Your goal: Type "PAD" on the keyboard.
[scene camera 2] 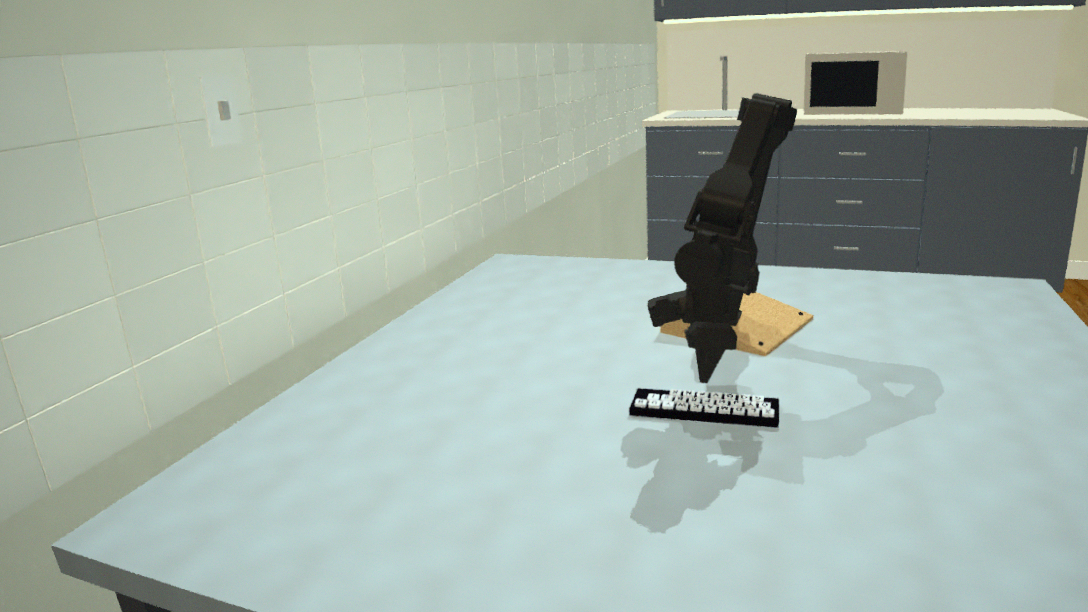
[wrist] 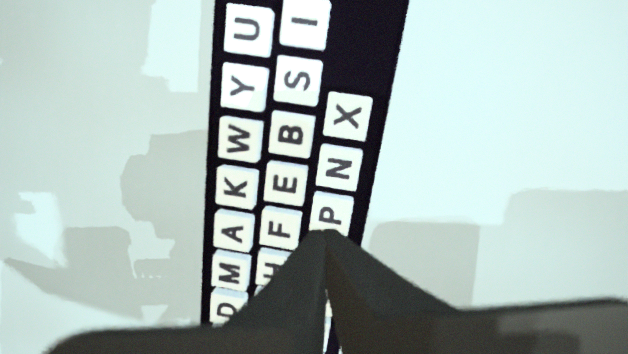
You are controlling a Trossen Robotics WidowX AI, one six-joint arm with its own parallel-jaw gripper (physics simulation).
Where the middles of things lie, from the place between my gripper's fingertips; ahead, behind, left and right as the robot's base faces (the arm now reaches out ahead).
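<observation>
Positions counted from my hand: p key (wrist: pixel 329 210), 20 mm below; d key (wrist: pixel 224 302), 20 mm below, 30 mm ahead of my hand and 60 mm to the left of it.
</observation>
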